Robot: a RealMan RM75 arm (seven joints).
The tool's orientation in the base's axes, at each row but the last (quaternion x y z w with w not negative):
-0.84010, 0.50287, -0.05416, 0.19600
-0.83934, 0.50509, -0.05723, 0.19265
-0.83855, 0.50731, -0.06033, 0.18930
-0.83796, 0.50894, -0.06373, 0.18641
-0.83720, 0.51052, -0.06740, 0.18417
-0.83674, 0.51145, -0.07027, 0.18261
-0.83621, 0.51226, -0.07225, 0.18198
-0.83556, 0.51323, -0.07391, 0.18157
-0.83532, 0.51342, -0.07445, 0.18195
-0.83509, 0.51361, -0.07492, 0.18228
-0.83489, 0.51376, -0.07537, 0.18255
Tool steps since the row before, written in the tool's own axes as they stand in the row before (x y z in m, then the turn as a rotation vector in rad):
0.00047, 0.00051, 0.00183, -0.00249, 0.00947, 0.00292
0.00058, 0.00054, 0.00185, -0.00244, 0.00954, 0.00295
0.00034, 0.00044, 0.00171, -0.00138, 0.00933, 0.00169
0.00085, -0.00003, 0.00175, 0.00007, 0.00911, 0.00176
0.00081, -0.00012, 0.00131, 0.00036, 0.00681, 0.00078
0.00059, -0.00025, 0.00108, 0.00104, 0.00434, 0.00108
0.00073, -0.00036, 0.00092, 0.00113, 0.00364, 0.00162
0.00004, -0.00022, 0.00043, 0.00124, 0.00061, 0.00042
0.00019, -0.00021, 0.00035, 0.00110, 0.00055, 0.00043
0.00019, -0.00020, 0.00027, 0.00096, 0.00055, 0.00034
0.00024, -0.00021, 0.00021, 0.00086, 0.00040, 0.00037
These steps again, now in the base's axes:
0.00034, -0.00012, -0.00192, -0.00818, -0.00099, -0.00605
0.00037, -0.00024, -0.00196, -0.00820, -0.00106, -0.00611
0.00030, -0.00004, -0.00177, -0.00789, -0.00222, -0.00496
0.00095, -0.00030, -0.00167, -0.00700, -0.00338, -0.00507
0.00087, -0.00035, -0.00122, -0.00525, -0.00293, -0.00332
0.00081, -0.00017, -0.00094, -0.00279, -0.00244, -0.00271
0.00092, -0.00029, -0.00076, -0.00200, -0.00211, -0.00295
0.00033, 0.00015, -0.00032, 0.00020, -0.00125, -0.00070
0.00037, 0.00000, -0.00025, 0.00018, -0.00110, -0.00067
0.00034, -0.00003, -0.00018, 0.00009, -0.00100, -0.00058
0.00035, -0.00008, -0.00013, 0.00018, -0.00084, -0.00055

